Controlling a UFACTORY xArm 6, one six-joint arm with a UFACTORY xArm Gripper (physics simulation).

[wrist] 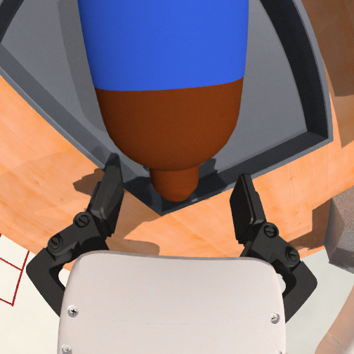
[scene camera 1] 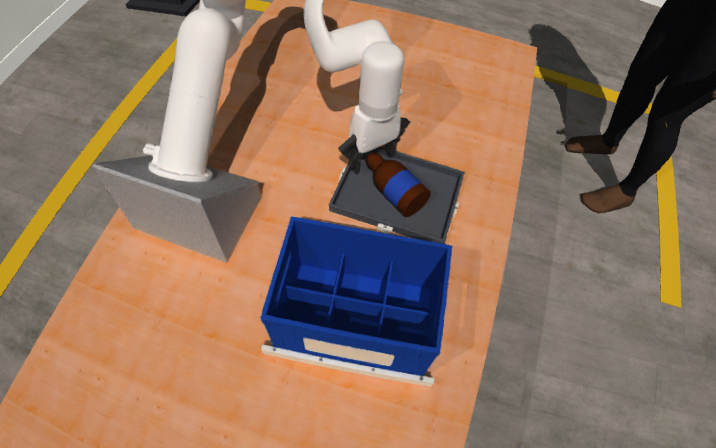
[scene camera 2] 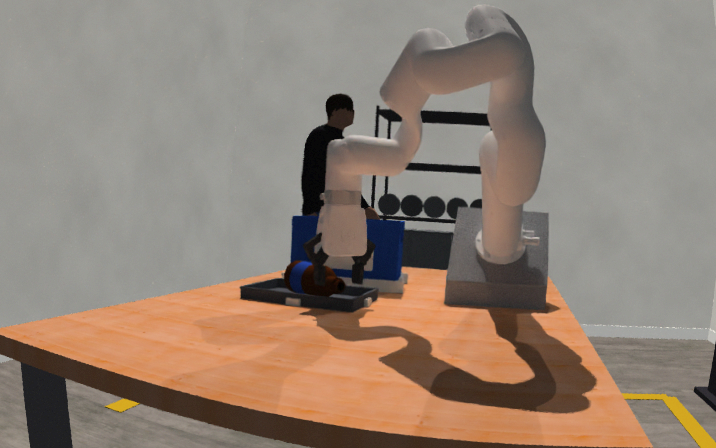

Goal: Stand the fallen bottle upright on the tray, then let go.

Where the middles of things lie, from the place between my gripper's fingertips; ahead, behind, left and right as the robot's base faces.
Right now my hand is 8 cm short of the white strip [scene camera 1: 282,353], 44 cm to the left of it and 3 cm above it.
